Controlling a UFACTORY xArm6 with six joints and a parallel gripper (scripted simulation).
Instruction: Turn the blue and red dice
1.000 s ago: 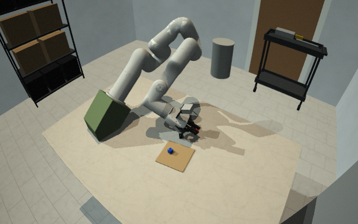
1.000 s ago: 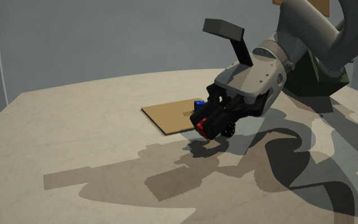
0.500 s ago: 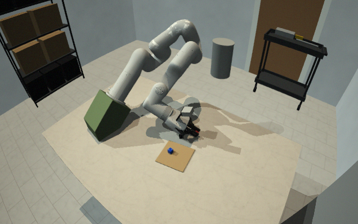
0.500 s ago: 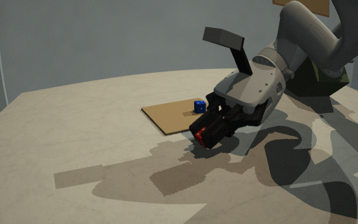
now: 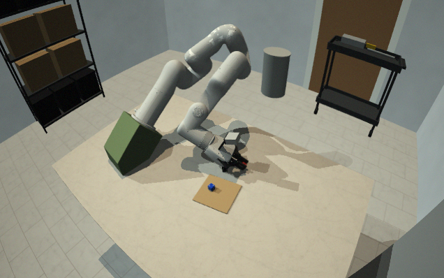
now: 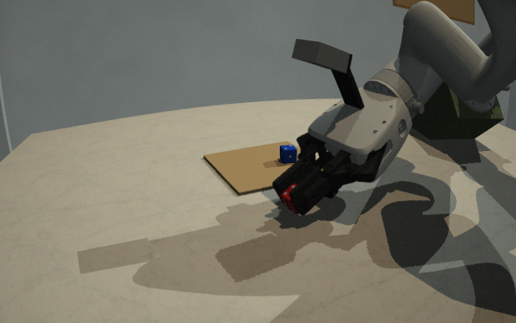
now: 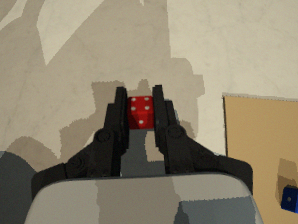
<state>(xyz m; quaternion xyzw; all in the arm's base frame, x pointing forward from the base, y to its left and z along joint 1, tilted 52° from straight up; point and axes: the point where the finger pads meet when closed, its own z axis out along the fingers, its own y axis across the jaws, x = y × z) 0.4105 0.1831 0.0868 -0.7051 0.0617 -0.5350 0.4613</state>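
The black die lies 50 mm behind my hand, 50 mm to the right of it and 30 mm below it. From my hand the other things lie so: blue die: 20 mm behind, 160 mm to the right, 20 mm below; then tan mat: 10 mm ahead, 150 mm to the right, 30 mm below; then red die: 10 mm ahead, 10 mm below.
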